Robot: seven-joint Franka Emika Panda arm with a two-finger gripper.
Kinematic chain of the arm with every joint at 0, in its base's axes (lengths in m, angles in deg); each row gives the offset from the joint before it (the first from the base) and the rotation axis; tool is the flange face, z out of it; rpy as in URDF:
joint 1: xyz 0 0 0.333 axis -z
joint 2: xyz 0 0 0 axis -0.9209 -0.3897 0
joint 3: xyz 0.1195 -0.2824 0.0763 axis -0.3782 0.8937 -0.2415
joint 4: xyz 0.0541 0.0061 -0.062 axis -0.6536 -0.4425 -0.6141
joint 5: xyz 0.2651 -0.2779 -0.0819 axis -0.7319 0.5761 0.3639
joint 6: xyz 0 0 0 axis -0.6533 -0.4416 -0.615
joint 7: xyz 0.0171 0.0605 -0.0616 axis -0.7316 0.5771 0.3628
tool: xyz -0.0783 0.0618 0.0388 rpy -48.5 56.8 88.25
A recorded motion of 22 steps. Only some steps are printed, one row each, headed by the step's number.
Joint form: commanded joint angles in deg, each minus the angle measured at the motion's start. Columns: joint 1, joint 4, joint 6, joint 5, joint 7, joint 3, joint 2.
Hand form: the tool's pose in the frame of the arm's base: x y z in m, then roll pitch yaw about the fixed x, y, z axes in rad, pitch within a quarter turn. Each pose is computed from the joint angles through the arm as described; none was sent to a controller.
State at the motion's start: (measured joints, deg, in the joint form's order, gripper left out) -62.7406 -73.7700 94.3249 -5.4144 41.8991 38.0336 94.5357
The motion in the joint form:
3: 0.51 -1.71 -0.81 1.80 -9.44 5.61 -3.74
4: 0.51 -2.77 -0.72 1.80 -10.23 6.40 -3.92
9: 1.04 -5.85 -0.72 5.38 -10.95 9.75 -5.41
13: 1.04 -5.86 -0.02 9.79 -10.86 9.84 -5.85
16: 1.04 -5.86 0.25 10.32 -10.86 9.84 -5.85
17: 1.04 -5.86 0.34 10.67 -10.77 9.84 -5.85
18: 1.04 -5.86 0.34 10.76 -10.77 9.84 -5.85
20: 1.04 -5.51 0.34 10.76 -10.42 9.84 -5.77
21: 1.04 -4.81 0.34 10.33 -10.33 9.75 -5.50
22: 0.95 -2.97 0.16 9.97 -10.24 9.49 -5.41
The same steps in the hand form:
3: 0.4491 -0.0686 0.5098 3.0348 0.2066 -1.0100
4: 0.4460 -0.0747 0.4999 3.0244 0.2240 -1.0119
9: 0.4330 -0.1097 0.4633 2.9329 0.2448 -1.0646
13: 0.4336 -0.1183 0.4605 2.8862 0.1883 -1.0486
16: 0.4340 -0.1194 0.4607 2.8838 0.1789 -1.0454
17: 0.4340 -0.1200 0.4608 2.8808 0.1733 -1.0450
18: 0.4340 -0.1201 0.4609 2.8798 0.1723 -1.0446
20: 0.4350 -0.1205 0.4642 2.8844 0.1657 -1.0498
21: 0.4369 -0.1197 0.4716 2.9016 0.1590 -1.0501
22: 0.4427 -0.1180 0.4865 2.9274 0.1412 -1.0452

